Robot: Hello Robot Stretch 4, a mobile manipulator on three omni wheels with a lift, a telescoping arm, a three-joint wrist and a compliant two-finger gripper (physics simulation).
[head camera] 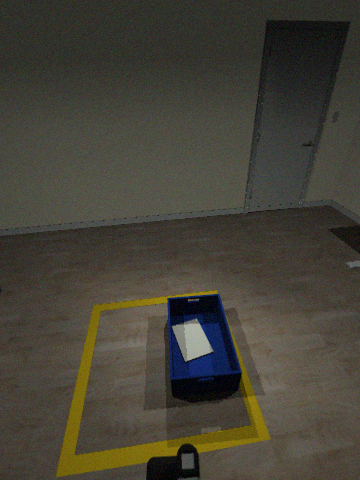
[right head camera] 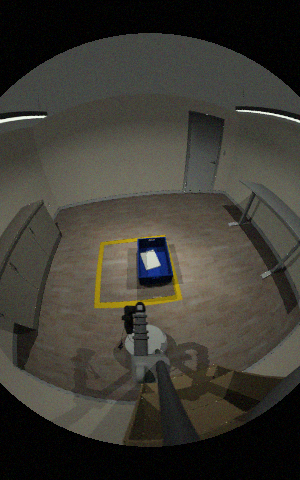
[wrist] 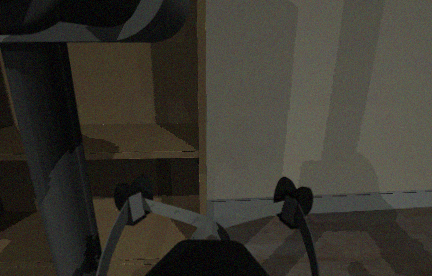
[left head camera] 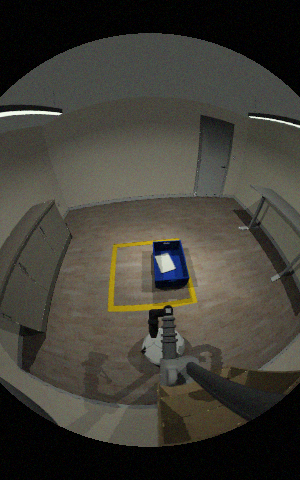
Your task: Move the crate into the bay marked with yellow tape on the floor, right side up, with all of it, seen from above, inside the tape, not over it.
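Note:
The blue crate stands upright on the floor in the right part of the yellow-taped bay. A white sheet lies in it. Its right wall hides part of the right tape, and its far end overlaps the far tape line in the head view. Whether it crosses the tape seen from above, I cannot tell. Floor shows between its near end and the near tape. My gripper is open and empty, turned away from the crate; the crate does not show in the wrist view.
A wooden shelf unit stands close beside my mast. A grey cabinet stands along the left wall, a grey bench along the right. A door is in the far wall.

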